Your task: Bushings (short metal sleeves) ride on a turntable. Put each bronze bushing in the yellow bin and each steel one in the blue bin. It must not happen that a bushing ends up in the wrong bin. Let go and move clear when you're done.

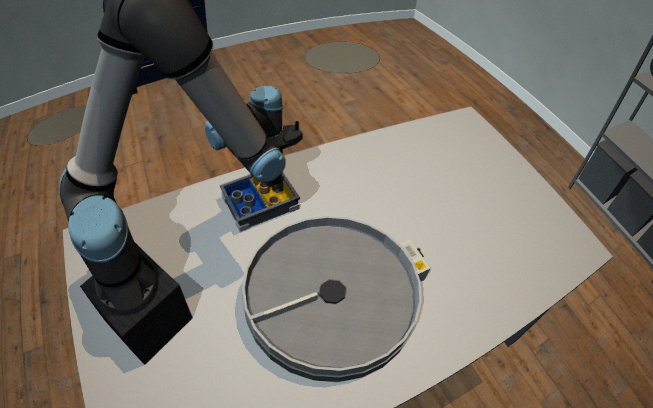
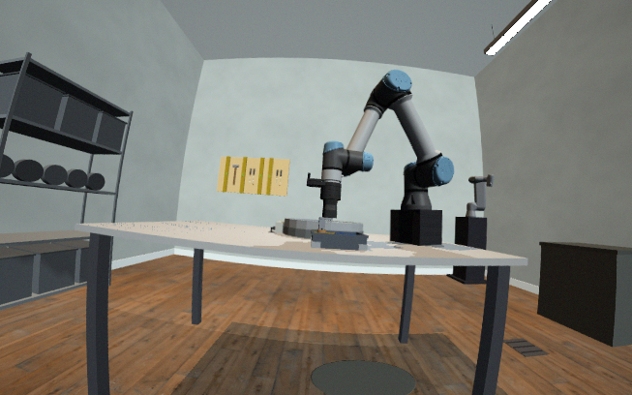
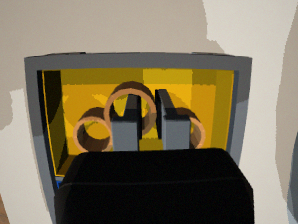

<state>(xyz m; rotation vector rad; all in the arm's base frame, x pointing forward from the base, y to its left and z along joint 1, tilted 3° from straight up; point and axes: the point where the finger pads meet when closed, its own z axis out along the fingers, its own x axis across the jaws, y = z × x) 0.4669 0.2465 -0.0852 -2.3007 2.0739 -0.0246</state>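
Now: hand 6 cm past the bin and 3 cm above it. From my hand the other things lie so: round grey turntable: 1 cm behind, 37 cm to the right.
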